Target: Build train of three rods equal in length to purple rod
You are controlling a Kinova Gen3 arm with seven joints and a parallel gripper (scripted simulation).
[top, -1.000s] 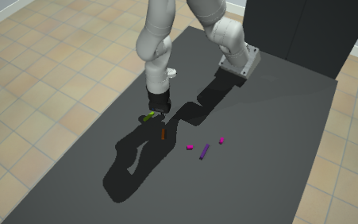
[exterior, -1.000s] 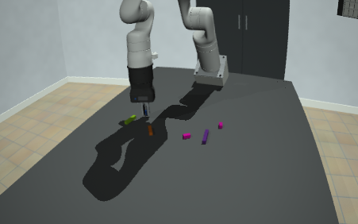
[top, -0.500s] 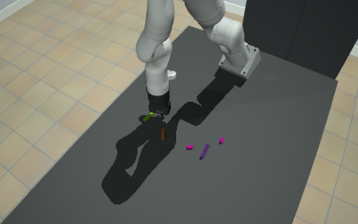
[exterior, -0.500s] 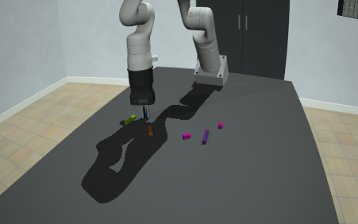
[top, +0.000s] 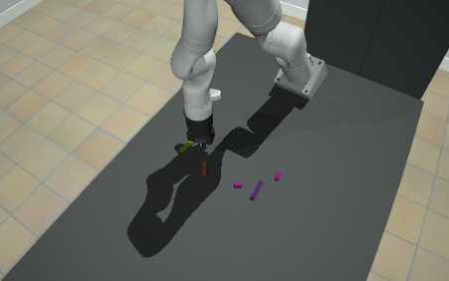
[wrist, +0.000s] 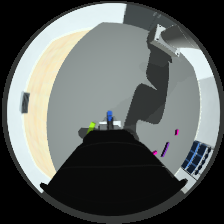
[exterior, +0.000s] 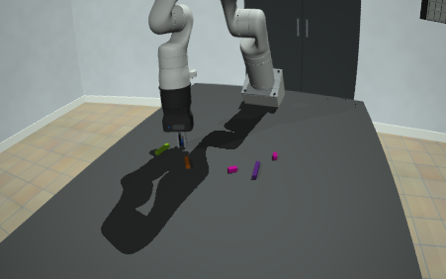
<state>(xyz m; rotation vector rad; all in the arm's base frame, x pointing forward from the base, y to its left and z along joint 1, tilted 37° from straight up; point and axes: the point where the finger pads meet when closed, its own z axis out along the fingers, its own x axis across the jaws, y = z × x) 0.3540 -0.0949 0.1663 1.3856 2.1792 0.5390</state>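
The lime rod is 4 cm ahead of my hand, 4 cm to the right of it and 1 cm below it. Round my hand: orange rod (7 cm ahead, 6 cm to the left, 1 cm below); then purple rod (3 cm ahead, 22 cm to the left, 1 cm below).
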